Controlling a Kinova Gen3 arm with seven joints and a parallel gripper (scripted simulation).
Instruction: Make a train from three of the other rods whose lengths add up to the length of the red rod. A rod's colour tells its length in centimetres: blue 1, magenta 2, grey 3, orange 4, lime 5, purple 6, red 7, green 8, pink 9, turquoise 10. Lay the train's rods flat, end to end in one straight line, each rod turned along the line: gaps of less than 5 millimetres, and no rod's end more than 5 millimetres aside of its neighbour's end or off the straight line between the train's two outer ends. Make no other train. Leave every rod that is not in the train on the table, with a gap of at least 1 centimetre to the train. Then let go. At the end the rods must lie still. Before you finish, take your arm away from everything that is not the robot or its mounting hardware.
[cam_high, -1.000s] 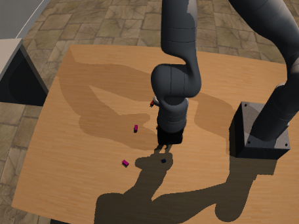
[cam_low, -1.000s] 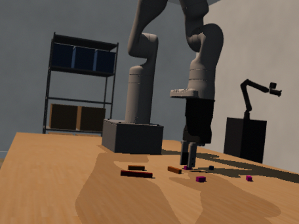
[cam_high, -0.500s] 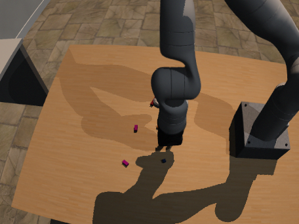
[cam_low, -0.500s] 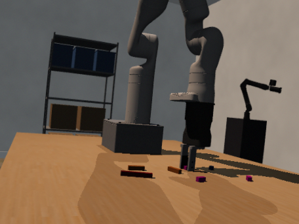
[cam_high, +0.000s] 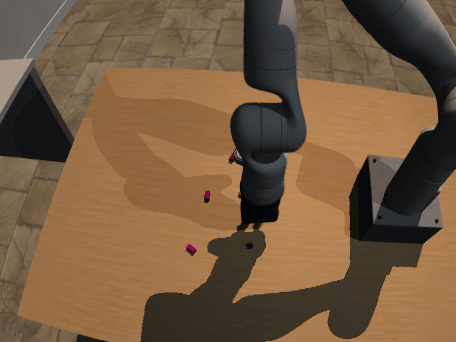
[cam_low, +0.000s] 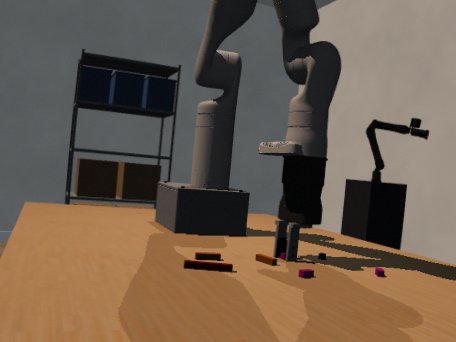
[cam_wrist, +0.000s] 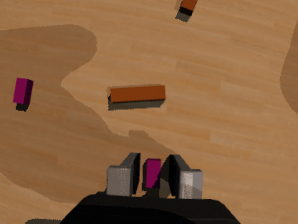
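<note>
My hand is 8 cm to the right of the blue rod and 1 cm above it. Also, from my hand: red rod 8 cm ahead, 16 cm to the right, 1 cm below.
</note>
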